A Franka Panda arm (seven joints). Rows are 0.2 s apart.
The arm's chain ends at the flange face. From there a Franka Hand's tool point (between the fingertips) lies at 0.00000 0.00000 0.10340 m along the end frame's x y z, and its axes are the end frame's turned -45 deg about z.
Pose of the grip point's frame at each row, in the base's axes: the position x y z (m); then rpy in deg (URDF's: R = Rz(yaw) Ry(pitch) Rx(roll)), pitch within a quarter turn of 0, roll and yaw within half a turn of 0:
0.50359, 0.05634, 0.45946, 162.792, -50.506, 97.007
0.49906, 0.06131, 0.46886, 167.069, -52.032, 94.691
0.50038, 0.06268, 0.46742, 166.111, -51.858, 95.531
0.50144, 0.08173, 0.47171, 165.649, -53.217, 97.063
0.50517, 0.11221, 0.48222, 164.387, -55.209, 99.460
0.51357, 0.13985, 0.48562, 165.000, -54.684, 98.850
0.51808, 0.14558, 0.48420, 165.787, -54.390, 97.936
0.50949, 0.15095, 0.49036, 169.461, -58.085, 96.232
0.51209, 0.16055, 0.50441, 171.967, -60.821, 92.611
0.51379, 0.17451, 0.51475, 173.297, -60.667, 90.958
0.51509, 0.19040, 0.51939, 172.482, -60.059, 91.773
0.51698, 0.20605, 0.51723, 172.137, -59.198, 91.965
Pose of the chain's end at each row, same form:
0.48253, -0.02304, 0.52228, -145.816, -42.743, 30.120
0.48250, -0.01976, 0.53086, -142.500, -40.904, 28.929
0.48328, -0.01829, 0.52941, -143.031, -41.373, 29.364
0.48587, -0.00104, 0.53169, -141.503, -42.165, 29.512
0.49116, 0.02697, 0.53904, -139.333, -43.574, 29.408
0.49966, 0.05521, 0.54336, -139.841, -43.061, 29.649
0.50419, 0.06136, 0.54256, -139.990, -42.529, 29.477
0.50006, 0.06312, 0.54410, -134.341, -41.958, 27.029
0.50173, 0.07059, 0.55433, -130.302, -41.725, 22.873
0.50322, 0.08479, 0.56506, -130.186, -41.062, 22.303
0.50432, 0.10119, 0.57055, -131.133, -41.217, 23.033
0.50586, 0.11764, 0.56968, -132.282, -41.064, 23.683

